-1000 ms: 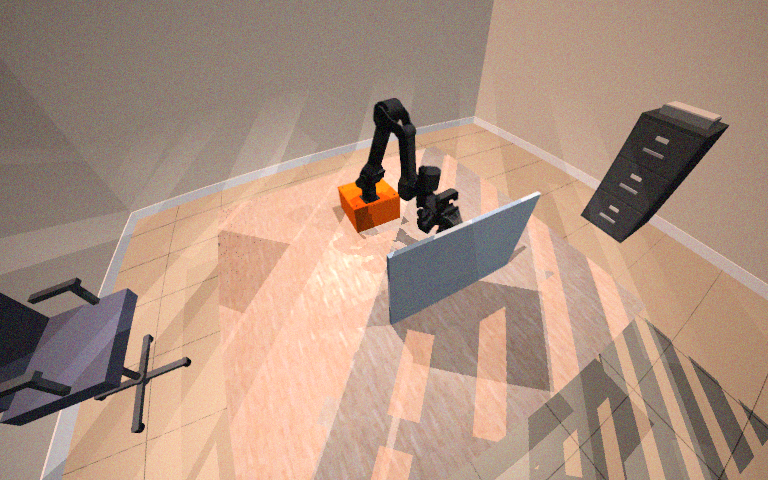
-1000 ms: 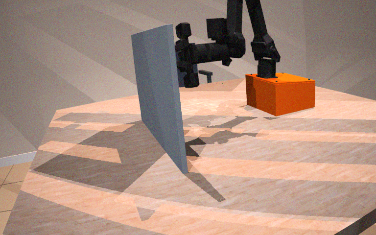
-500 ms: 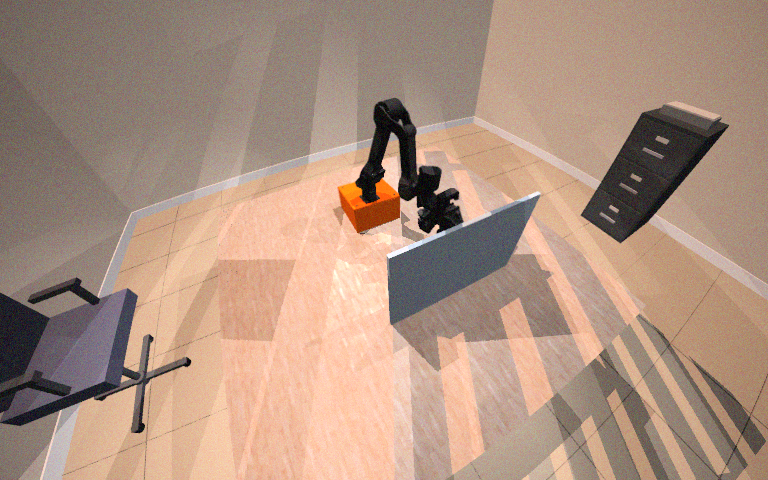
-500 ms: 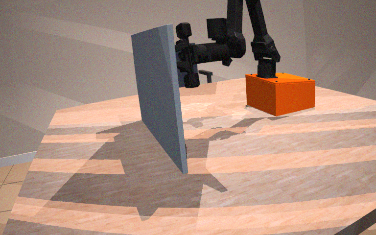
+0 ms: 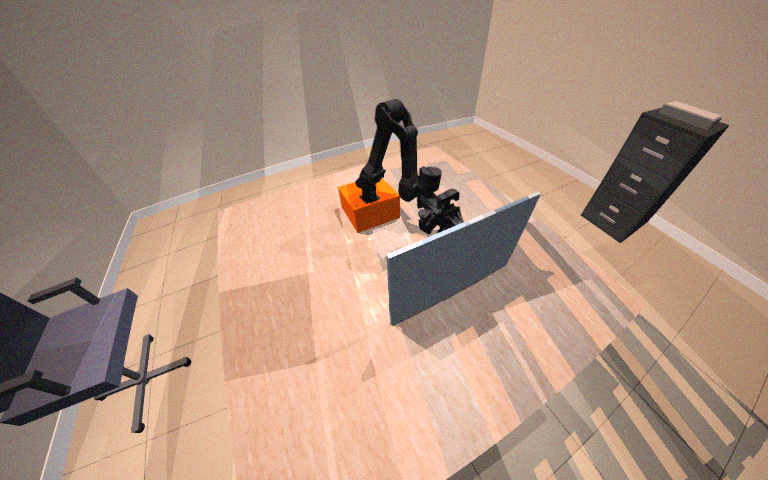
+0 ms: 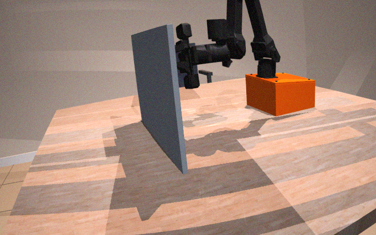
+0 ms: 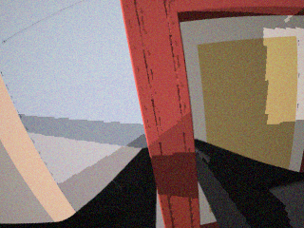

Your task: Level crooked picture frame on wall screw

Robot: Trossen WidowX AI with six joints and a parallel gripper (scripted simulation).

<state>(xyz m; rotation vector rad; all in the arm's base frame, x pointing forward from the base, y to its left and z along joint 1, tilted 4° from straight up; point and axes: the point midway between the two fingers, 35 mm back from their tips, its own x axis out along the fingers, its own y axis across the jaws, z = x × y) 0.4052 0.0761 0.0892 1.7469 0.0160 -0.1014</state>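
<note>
Now: gripper tip 50 mm above the picture frame, 10 mm to the right of it and 10 mm short of it. The rest, counted from my gripper tip: wall panel 70 mm below, 20 mm ahead, 10 mm to the right.
</note>
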